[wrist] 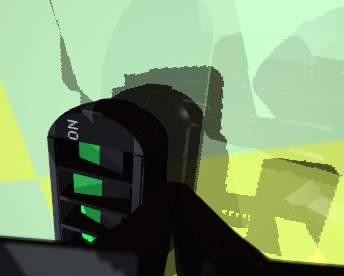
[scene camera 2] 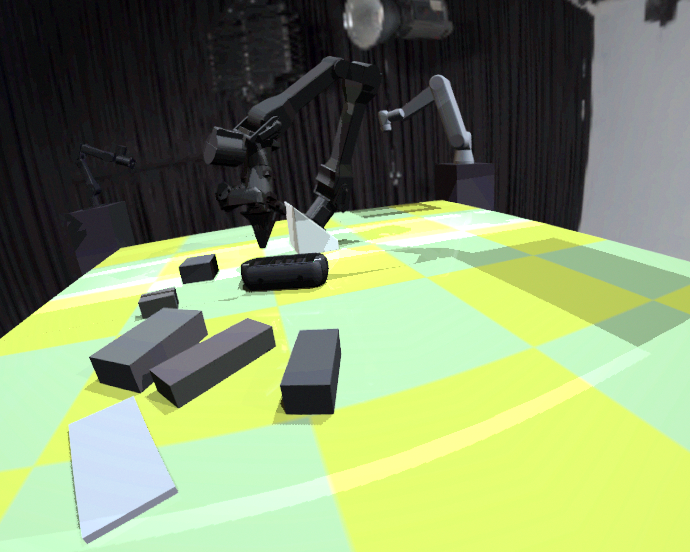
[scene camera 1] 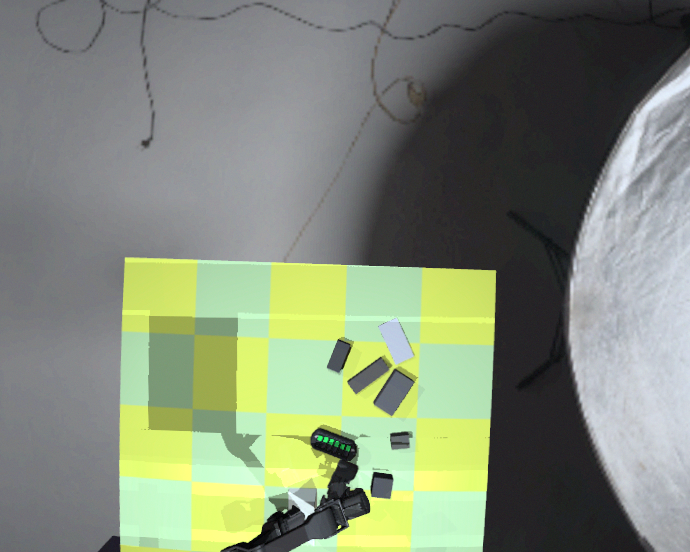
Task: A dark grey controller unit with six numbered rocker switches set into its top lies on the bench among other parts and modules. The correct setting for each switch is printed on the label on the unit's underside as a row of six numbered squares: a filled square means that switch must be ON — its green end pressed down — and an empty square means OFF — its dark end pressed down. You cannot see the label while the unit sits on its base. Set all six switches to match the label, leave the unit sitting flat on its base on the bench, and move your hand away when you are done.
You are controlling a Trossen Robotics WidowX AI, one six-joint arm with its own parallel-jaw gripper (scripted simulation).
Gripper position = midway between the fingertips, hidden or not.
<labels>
My gripper shows in the wrist view (174, 191), in scene camera 2 (262, 248) and in scene camera 1 (341, 467). A pale flat plate shows in scene camera 2 and in scene camera 1; in the wrist view it is out of frame. The same spot on the pale flat plate: (scene camera 2: 119, 474) is (scene camera 1: 392, 333).
</labels>
